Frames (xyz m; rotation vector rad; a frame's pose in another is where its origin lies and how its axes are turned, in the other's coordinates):
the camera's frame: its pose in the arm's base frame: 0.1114 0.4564 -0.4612 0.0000 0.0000 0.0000
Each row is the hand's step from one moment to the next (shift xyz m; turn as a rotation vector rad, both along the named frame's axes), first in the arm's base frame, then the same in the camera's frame.
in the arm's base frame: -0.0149 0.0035 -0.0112 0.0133 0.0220 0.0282
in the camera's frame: -0.0149 0.0035 -0.0112 0.0133 0.0220 0.0282
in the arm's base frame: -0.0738 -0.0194 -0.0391 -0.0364 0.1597 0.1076
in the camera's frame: -0.0738 -0.0194 -0.0391 -0.0364 0.1597 0.1076
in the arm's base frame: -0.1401 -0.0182 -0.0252 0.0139 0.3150 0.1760
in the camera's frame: -0.1401 -0.0182 -0.0252 0.0139 0.3150 0.1760
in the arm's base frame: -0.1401 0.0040 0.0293 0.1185 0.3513 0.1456
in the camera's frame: -0.1401 0.0040 0.0293 0.1185 0.3513 0.1456
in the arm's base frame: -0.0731 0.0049 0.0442 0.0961 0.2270 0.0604
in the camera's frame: -0.0731 0.0049 0.0442 0.0961 0.2270 0.0604
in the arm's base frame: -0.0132 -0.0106 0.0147 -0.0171 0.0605 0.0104
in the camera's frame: -0.0132 -0.0106 0.0147 -0.0171 0.0605 0.0104
